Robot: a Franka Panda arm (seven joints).
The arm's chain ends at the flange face. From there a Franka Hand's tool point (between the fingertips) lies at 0.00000 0.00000 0.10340 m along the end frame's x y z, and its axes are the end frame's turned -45 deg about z.
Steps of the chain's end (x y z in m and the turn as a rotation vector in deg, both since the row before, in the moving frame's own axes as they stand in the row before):
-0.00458 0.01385 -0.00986 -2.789 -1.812 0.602
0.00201 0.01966 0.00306 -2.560 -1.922 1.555
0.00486 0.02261 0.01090 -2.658 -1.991 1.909
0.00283 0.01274 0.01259 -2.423 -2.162 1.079
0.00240 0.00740 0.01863 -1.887 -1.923 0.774
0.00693 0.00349 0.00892 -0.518 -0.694 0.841
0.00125 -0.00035 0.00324 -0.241 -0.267 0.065
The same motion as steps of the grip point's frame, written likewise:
-0.01891 0.00777 -0.01003 -0.691 -3.253 0.602
-0.01821 0.01606 0.00290 -0.451 -3.169 1.555
-0.01849 0.02018 0.01073 -0.472 -3.287 1.909
-0.01286 0.01129 0.01242 -0.185 -3.242 1.079
-0.00840 0.00685 0.01852 0.025 -2.694 0.774
0.00089 0.00713 0.00891 0.124 -0.857 0.841
0.00048 0.00060 0.00324 0.018 -0.359 0.065

